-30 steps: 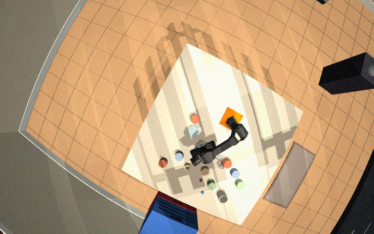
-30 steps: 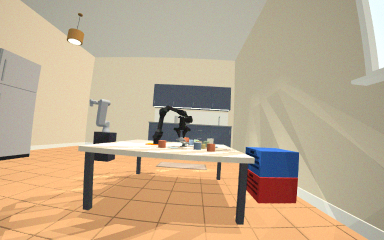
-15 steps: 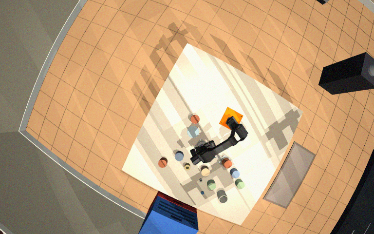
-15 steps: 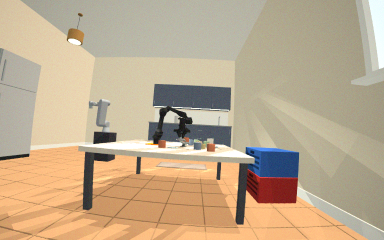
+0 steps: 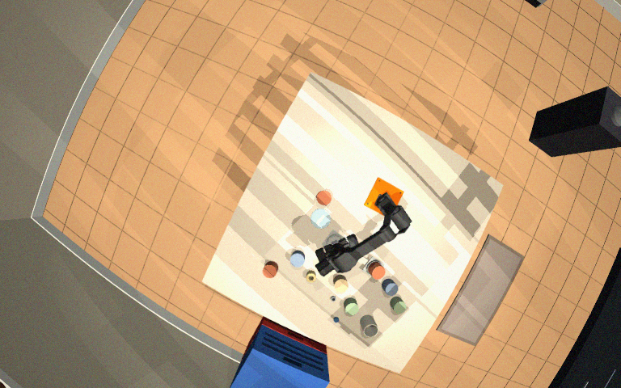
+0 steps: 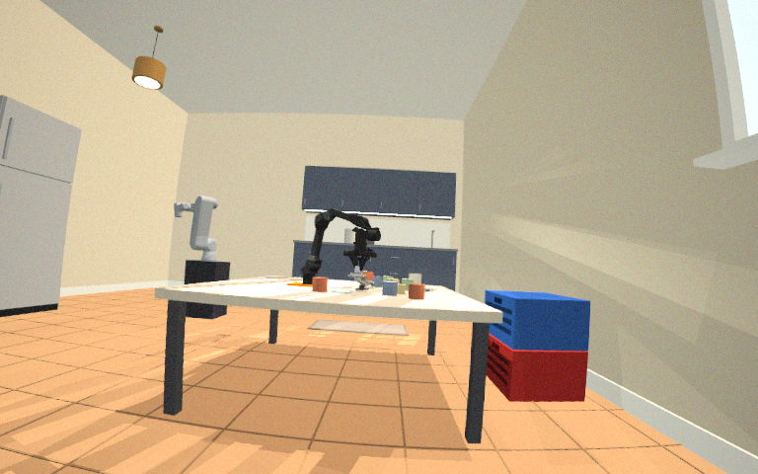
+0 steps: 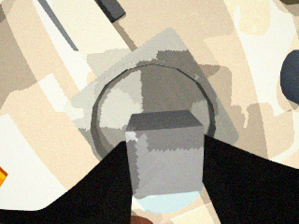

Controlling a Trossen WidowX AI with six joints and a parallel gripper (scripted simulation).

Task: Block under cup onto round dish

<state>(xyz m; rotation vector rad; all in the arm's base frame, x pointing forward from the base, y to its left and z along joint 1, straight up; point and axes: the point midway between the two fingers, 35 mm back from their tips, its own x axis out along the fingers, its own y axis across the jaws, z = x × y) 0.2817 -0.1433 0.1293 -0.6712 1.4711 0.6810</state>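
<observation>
Now: the pale blue round dish 70 mm behind my gripper tip, 110 mm to the right of it and 100 mm below it. Also, from my gripper tip: balance: 20 mm ahead, 120 mm to the left, 80 mm below.
</observation>
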